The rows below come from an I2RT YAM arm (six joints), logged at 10 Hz.
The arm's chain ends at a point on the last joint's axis. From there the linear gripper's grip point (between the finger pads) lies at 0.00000 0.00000 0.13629 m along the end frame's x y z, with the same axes.
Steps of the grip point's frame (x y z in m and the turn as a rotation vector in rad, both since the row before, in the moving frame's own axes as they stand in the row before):
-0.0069, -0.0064, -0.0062, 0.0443, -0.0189, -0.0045
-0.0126, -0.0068, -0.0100, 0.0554, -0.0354, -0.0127
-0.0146, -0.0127, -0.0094, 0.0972, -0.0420, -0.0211
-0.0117, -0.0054, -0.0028, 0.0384, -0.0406, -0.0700
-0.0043, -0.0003, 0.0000, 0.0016, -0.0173, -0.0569
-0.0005, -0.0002, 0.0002, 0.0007, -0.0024, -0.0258
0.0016, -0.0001, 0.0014, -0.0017, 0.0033, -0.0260
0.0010, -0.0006, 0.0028, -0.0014, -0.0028, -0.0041
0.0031, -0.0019, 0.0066, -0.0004, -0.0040, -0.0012
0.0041, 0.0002, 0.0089, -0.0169, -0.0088, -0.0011
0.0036, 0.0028, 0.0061, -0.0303, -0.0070, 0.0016
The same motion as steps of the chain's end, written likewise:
-0.0043, -0.0004, -0.0060, 0.0443, -0.0189, -0.0045
-0.0077, 0.0007, -0.0097, 0.0554, -0.0354, -0.0127
-0.0087, 0.0005, -0.0086, 0.0972, -0.0420, -0.0211
-0.0060, -0.0004, -0.0026, 0.0384, -0.0406, -0.0700
-0.0019, -0.0001, 0.0000, 0.0016, -0.0173, -0.0569
-0.0002, -0.0001, 0.0002, 0.0007, -0.0024, -0.0258
0.0011, -0.0003, 0.0014, -0.0017, 0.0033, -0.0260
0.0014, -0.0008, 0.0028, -0.0014, -0.0028, -0.0041
0.0036, -0.0020, 0.0066, -0.0004, -0.0040, -0.0012
0.0053, -0.0021, 0.0089, -0.0169, -0.0088, -0.0011
0.0046, -0.0013, 0.0062, -0.0303, -0.0070, 0.0016

